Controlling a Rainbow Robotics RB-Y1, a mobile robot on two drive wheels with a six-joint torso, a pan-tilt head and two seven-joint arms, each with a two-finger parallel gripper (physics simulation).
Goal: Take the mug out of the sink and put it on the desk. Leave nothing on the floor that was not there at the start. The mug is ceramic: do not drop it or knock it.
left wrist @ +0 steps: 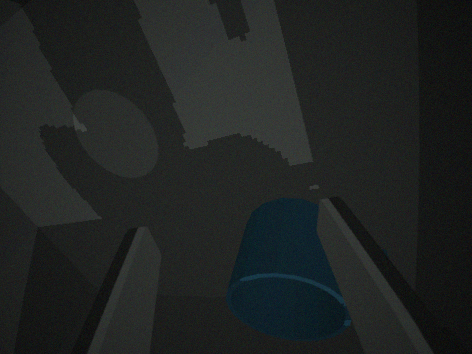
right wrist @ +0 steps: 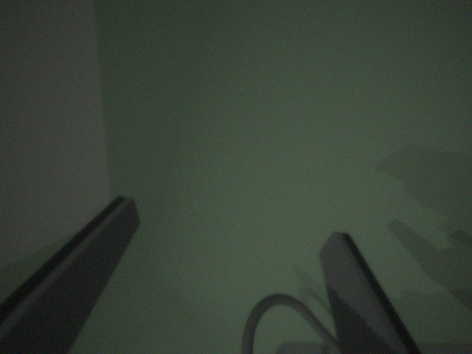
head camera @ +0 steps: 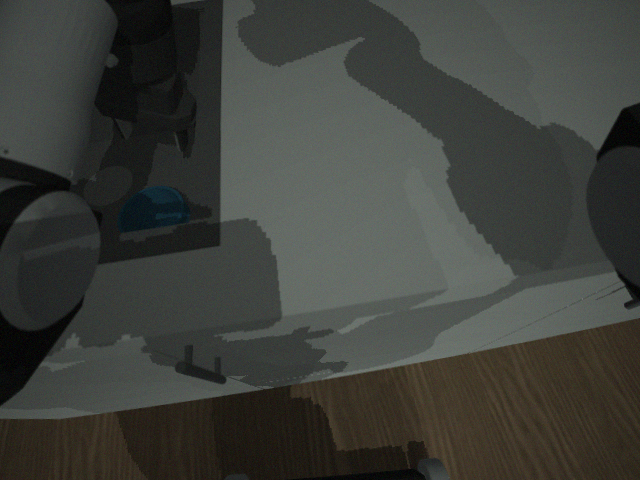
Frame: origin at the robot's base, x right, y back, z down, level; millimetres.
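Where they show: left gripper, fingertip midpoint: (left wrist: 235, 228) (head camera: 155, 140); right gripper, fingertip midpoint: (right wrist: 231, 227).
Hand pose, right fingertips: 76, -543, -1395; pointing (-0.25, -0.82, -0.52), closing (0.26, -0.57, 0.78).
After its pixels a point has its place, as x, y, z.
The blue mug (head camera: 155, 209) {-229, -524, -749} (left wrist: 285, 245) {-203, -533, -768} is in the dark sink (head camera: 207, 165) (left wrist: 225, 75), near its front edge. In the left wrist view its open rim faces the lower part of the view, and the right-hand finger covers its right side and most of its handle. My left gripper (head camera: 154, 144) {-210, -597, -816} (left wrist: 235, 228) {-210, -597, -816} is open, with nothing held. Its fingers point into the sink, and the mug shows beyond them, nearer the right-hand finger. My right gripper (right wrist: 231, 227) {76, -543, -1395} is open and empty, away from the sink. I cannot make out the desk.
The pale round drain (head camera: 108, 184) (left wrist: 116, 134) lies left of the mug. The grey counter (head camera: 320, 180) {20, -418, -911} extends right of the sink, with arm shadows across it. A drawer handle (head camera: 200, 372) {-126, -284, -768} sticks out in front. A thin curved tube (right wrist: 280, 299) is near my right gripper, before a green wall (right wrist: 240, 115) {-130, -915, -1618}.
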